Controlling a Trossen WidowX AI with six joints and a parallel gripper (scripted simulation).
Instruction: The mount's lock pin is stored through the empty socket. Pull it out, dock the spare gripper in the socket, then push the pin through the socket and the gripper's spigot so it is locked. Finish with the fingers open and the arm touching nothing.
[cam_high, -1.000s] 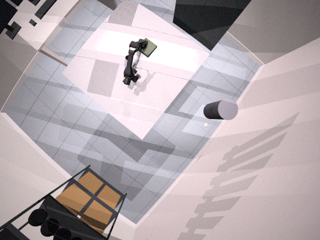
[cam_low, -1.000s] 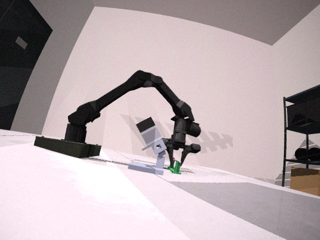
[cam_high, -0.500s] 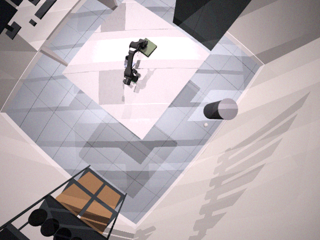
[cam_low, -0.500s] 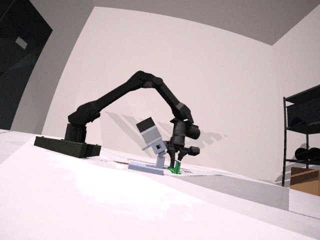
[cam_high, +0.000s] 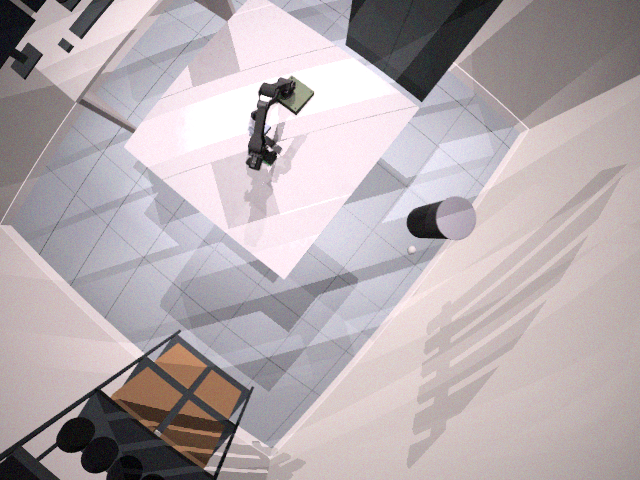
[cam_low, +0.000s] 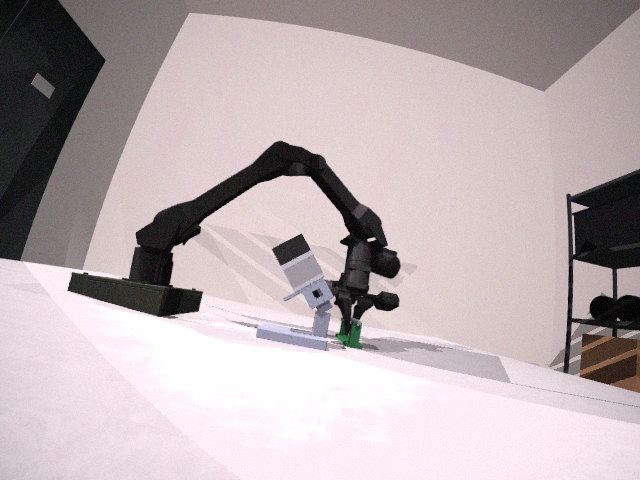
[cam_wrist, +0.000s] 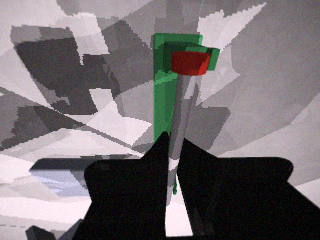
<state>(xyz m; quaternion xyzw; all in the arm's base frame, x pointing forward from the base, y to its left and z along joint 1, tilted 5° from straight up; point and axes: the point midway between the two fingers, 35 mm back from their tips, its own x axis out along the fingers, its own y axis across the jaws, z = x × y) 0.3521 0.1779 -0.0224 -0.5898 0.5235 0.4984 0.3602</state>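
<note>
The green stand lies 1 cm to the left of my gripper tip and 1 cm above it. The rest, counted from my gripper tip: spare gripper (12 cm to the right, 10 cm behind, 10 cm above); then mount socket (11 cm to the right, 8 cm behind, 4 cm above).
</note>
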